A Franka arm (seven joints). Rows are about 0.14 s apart.
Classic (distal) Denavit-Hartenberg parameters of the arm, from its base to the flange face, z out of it. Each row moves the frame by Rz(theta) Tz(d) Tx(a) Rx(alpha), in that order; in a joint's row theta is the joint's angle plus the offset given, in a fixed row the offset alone. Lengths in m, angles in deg.
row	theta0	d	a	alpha
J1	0	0.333	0	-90
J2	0	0	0	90
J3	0	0.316	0.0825	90
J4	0	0	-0.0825	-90
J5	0	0.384	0	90
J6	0	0	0.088	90
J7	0	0.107	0	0
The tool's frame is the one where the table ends.
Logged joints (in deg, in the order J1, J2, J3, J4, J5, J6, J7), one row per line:
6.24 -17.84 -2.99 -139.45 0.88 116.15 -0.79
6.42 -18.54 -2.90 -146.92 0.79 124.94 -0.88
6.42 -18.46 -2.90 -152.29 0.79 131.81 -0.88
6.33 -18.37 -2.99 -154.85 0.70 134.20 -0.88
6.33 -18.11 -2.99 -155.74 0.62 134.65 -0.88
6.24 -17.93 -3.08 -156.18 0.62 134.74 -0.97
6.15 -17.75 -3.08 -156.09 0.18 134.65 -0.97
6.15 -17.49 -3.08 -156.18 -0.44 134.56 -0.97
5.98 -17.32 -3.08 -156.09 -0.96 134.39 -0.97
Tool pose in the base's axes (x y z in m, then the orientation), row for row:
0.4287 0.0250 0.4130 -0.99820 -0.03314 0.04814 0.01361
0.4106 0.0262 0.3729 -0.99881 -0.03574 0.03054 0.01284
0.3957 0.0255 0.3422 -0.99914 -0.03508 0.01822 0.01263
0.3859 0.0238 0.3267 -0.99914 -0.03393 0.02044 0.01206
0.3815 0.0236 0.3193 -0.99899 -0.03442 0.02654 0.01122
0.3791 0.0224 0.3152 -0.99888 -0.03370 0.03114 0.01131
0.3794 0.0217 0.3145 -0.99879 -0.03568 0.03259 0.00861
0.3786 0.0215 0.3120 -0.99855 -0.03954 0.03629 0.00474
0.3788 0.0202 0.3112 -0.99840 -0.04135 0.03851 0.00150
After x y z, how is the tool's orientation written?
As a quaternion, x y z w.
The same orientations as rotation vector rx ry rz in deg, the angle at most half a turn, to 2 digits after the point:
-178.14 -5.91 8.59
-178.33 -6.38 5.45
-178.41 -6.26 3.25
-178.48 -6.06 3.65
-178.55 -6.15 4.74
-178.52 -6.02 5.57
-178.80 -6.39 5.83
-179.20 -7.10 6.51
-179.54 -7.44 6.93

